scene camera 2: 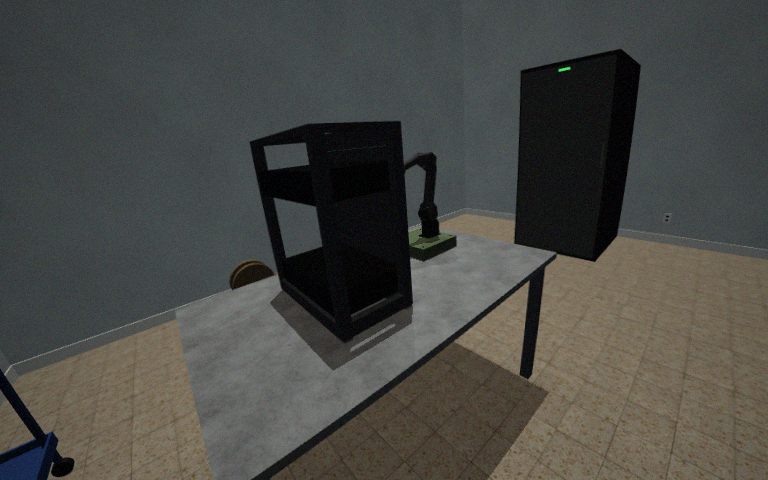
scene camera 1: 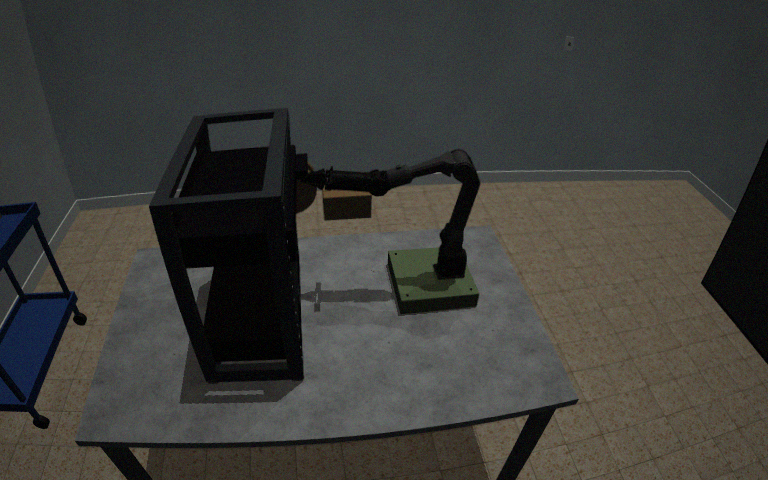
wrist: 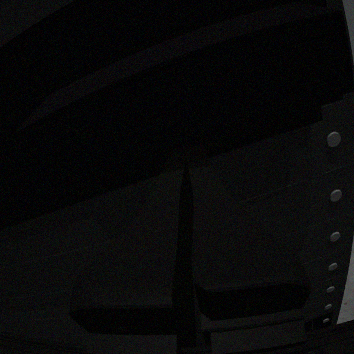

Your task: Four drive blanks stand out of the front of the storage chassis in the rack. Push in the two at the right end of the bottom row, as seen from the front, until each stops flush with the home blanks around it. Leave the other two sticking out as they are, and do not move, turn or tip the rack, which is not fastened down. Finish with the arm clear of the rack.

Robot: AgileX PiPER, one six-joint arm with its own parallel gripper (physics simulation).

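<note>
The black rack point(scene camera 1: 275, 164) point(scene camera 2: 328, 237) stands upright on the table, its front toward the arm. The dark storage chassis point(scene camera 1: 229, 172) point(scene camera 2: 360, 180) sits in its upper part. A dark block point(scene camera 1: 301, 163) stands out from the rack's front near the gripper; I cannot tell which drive blanks it is. My gripper point(scene camera 1: 310, 177) point(wrist: 188, 164) is shut and empty, its tips close to the chassis front. Contact cannot be told. In the wrist view the chassis front is nearly black, and single blanks and how far they stand out cannot be made out. In scene camera 2 the rack hides the gripper.
A rack post with round bright studs point(wrist: 334, 195) runs down the right of the wrist view. The arm stands on a green base point(scene camera 1: 436, 302) point(scene camera 2: 433, 247) on the grey table point(scene camera 1: 396, 362) point(scene camera 2: 254, 362). A blue cart point(scene camera 1: 39, 333), a brown box point(scene camera 1: 347, 206) and a black cabinet point(scene camera 2: 566, 158) stand beyond it.
</note>
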